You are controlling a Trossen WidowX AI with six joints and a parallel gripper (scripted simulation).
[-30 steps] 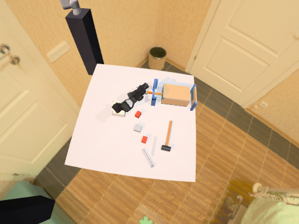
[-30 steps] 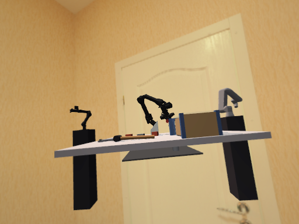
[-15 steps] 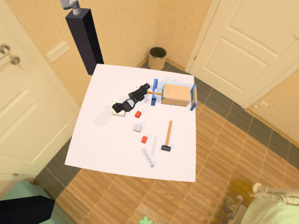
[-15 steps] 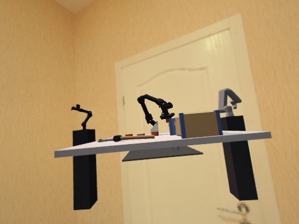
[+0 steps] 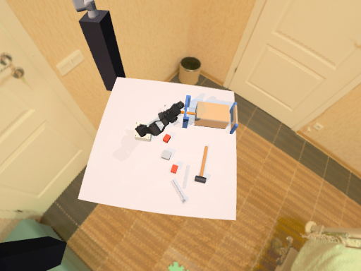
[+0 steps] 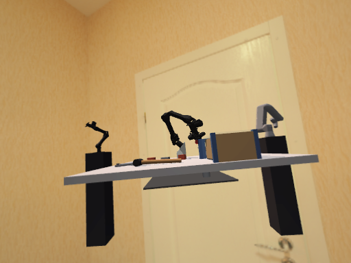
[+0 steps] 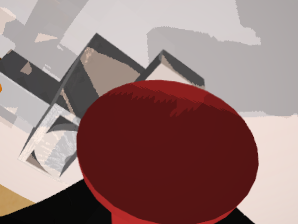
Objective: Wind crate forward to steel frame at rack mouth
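Now: gripper tip 3 cm to the right of the winch handle and 3 cm above it. From my gripper tip the other things lie so: red knob: 1 cm to the right, 1 cm ahead; blue frame: 15 cm ahead, 10 cm to the left, 3 cm below; white winch: 10 cm below, 8 cm to the left, 2 cm behind.
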